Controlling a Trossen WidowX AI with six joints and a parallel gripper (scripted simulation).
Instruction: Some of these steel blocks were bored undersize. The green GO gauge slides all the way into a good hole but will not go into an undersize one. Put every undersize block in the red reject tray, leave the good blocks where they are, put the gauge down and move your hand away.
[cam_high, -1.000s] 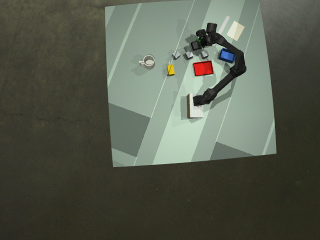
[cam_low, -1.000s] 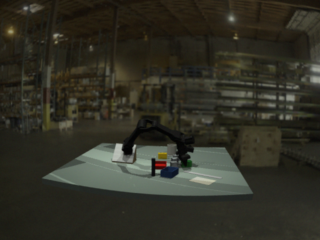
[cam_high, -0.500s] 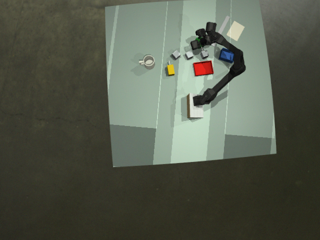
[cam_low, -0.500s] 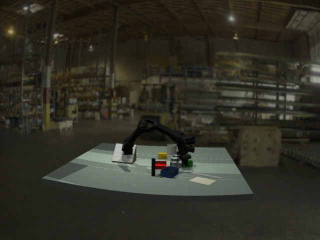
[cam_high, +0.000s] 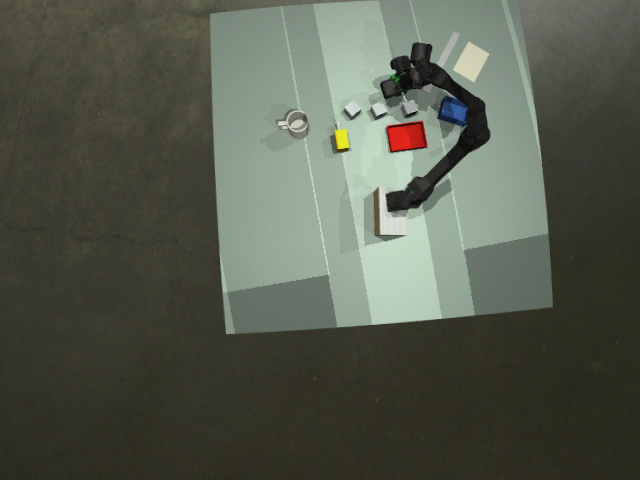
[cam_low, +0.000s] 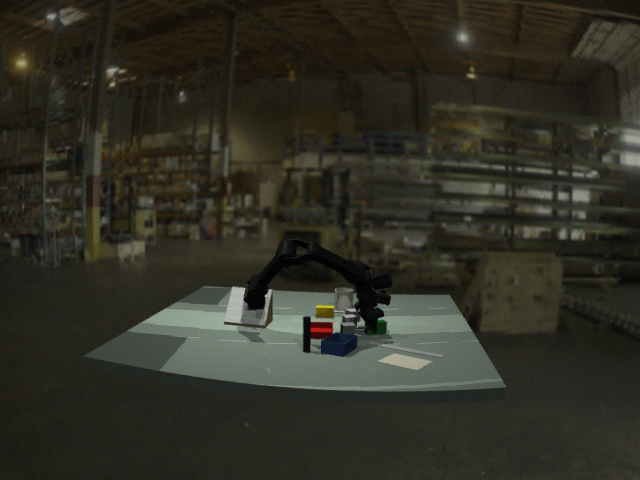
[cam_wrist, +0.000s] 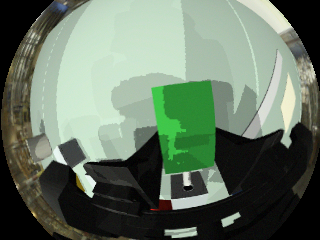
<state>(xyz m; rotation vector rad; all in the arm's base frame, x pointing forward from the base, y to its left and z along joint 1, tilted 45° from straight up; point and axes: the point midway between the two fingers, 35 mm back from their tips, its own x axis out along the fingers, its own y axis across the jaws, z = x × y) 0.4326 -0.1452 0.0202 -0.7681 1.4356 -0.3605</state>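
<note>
Now: the steel block 10 cm to the left of my gripper tip, 9 cm behind it and 1 cm above it. The rest, counted from my gripper tip: red reject tray: 20 cm behind, 1 cm below; blue bin: 20 cm to the right, 12 cm behind; green GO gauge: 2 cm behind, 1 cm above.
</note>
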